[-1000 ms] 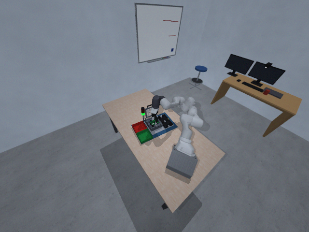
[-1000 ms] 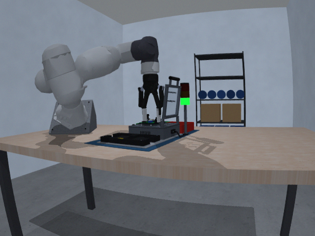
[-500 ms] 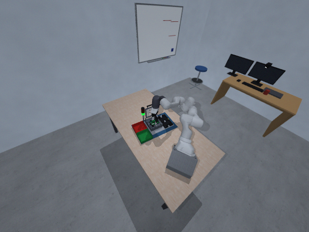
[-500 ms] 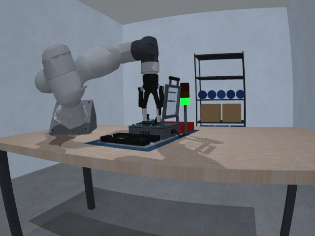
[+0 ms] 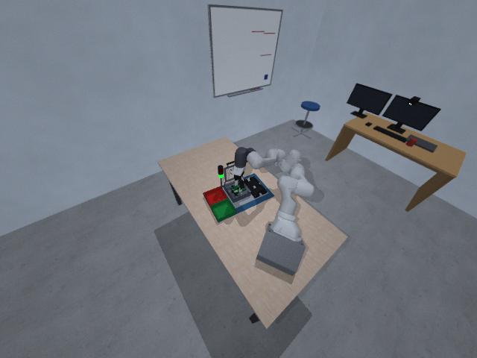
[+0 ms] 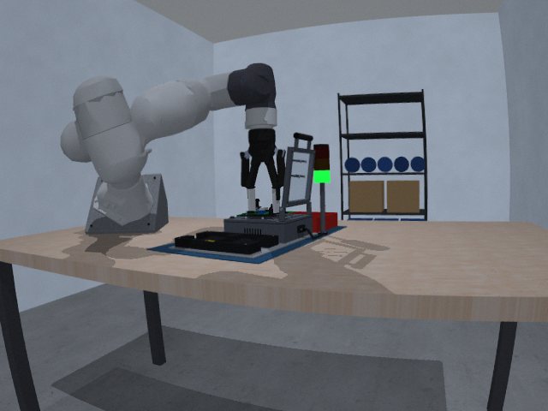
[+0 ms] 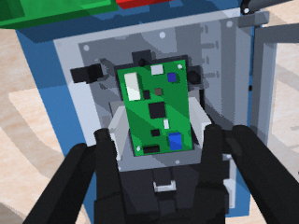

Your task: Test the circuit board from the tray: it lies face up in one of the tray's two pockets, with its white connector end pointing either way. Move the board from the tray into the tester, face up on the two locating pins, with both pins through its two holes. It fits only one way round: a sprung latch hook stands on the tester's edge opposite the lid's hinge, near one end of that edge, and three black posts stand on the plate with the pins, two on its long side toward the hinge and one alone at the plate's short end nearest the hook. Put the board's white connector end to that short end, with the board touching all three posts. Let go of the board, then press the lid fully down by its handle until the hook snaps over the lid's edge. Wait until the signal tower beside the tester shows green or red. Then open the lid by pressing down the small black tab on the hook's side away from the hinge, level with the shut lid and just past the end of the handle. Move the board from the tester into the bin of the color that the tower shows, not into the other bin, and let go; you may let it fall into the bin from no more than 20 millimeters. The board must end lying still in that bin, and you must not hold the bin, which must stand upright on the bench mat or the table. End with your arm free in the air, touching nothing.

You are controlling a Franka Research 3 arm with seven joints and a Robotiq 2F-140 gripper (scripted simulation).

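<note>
The green circuit board lies 20 mm below my hand. Also, from my hand: tester plate (30 mm below, 10 mm ahead); tester lid (110 mm ahead, 90 mm above, 40 mm to the right); black latch hook (80 mm to the left, 40 mm behind, 10 mm below).
</note>
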